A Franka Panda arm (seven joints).
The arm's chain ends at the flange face. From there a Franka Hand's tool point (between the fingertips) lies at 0.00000 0.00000 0.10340 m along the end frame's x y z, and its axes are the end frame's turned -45 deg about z.
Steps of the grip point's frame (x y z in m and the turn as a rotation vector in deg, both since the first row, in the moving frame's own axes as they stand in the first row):
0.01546, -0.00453, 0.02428, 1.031, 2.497, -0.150
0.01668, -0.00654, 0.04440, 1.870, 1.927, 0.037
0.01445, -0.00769, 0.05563, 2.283, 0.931, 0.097
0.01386, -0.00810, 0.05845, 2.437, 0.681, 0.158
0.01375, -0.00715, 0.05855, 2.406, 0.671, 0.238
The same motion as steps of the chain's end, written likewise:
0.00586, -0.00963, 0.02439, 2.495, 1.037, -0.150
0.00710, -0.01158, 0.04451, 2.685, 0.040, 0.037
0.00650, -0.01155, 0.05573, 2.273, -0.956, 0.097
0.00631, -0.01155, 0.05855, 2.205, -1.242, 0.158
0.00687, -0.01085, 0.05865, 2.176, -1.227, 0.238

